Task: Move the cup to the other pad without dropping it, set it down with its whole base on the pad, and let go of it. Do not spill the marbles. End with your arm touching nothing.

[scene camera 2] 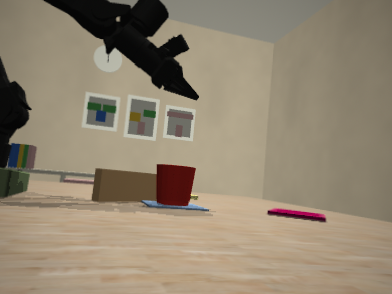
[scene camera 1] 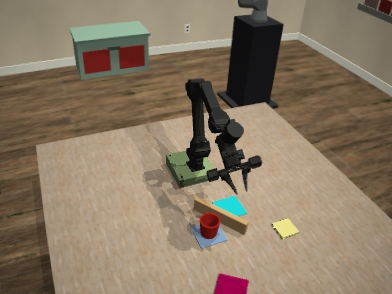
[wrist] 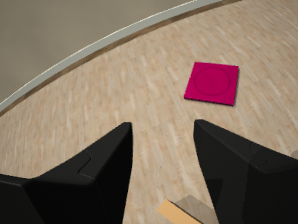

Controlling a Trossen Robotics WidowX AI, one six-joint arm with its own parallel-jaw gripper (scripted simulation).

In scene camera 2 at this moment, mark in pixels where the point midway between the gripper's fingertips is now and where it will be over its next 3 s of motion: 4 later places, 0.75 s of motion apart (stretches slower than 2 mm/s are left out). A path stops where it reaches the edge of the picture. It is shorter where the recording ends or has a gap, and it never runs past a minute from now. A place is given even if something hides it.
My gripper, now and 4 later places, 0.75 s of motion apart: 197, 98; 187, 128; 164, 146; 162, 158; 161, 176
